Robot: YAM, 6 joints.
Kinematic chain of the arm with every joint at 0, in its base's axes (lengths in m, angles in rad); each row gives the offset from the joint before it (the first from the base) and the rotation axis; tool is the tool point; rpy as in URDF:
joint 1: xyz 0 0 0.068 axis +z
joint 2: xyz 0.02 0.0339 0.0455 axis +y
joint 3: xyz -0.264 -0.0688 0 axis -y
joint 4: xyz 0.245 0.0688 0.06 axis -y
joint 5: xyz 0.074 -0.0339 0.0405 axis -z
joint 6: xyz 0.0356 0 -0.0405 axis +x
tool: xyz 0 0 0 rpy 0 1.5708 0
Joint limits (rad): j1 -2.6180..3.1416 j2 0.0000..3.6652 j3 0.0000..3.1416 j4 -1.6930..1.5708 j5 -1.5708..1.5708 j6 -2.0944..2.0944
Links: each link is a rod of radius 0.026 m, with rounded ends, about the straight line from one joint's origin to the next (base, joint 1, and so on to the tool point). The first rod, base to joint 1, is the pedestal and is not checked.
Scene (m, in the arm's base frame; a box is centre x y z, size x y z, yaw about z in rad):
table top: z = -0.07
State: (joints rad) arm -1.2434 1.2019 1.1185 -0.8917 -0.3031 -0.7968
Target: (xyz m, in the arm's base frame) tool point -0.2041 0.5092 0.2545
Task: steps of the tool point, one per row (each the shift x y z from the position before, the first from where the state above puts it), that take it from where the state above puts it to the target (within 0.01 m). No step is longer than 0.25 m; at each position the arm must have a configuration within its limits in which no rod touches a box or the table.
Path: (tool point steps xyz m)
1: -0.0153 0.0529 0.1253
2: -0.0384 0.1118 0.0977
3: -0.0577 0.1534 0.0412
4: -0.0674 0.1670 -0.0338
5: -0.0641 0.1469 -0.1112
6: -0.0467 0.0959 -0.1744

